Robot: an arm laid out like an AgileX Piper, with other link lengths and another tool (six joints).
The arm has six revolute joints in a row. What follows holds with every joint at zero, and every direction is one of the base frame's.
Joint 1 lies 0.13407 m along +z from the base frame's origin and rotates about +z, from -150 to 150 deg.
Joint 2 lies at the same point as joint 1 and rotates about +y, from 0 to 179.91 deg.
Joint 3 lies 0.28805 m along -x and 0.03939 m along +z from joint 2 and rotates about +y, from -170 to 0 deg.
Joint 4 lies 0.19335 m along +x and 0.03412 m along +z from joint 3 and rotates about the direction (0.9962, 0, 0.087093), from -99.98 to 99.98 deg.
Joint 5 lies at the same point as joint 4 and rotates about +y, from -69.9 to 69.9 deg.
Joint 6 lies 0.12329 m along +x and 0.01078 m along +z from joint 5 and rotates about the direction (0.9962, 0, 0.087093), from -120 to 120 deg.
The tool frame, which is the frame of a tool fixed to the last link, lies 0.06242 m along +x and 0.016 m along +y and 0.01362 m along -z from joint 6; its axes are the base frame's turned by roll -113.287, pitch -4.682 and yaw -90.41 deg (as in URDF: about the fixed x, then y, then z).
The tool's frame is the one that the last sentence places.
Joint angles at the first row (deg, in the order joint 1, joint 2, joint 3, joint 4, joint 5, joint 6):
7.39, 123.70, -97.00, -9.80, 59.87, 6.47
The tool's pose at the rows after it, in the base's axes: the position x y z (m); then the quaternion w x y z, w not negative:
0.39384 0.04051 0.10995 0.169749 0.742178 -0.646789 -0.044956
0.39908 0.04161 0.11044 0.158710 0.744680 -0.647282 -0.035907
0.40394 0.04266 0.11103 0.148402 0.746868 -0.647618 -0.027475
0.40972 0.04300 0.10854 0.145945 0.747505 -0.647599 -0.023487
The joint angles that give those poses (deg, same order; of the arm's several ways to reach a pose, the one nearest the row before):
7.39, 123.70, -97.00, -9.80, 58.27, 6.47
7.39, 123.70, -97.00, -9.80, 56.61, 6.47
7.39, 123.70, -97.00, -9.80, 55.06, 6.47
7.39, 124.73, -98.26, -9.97, 54.77, 6.47

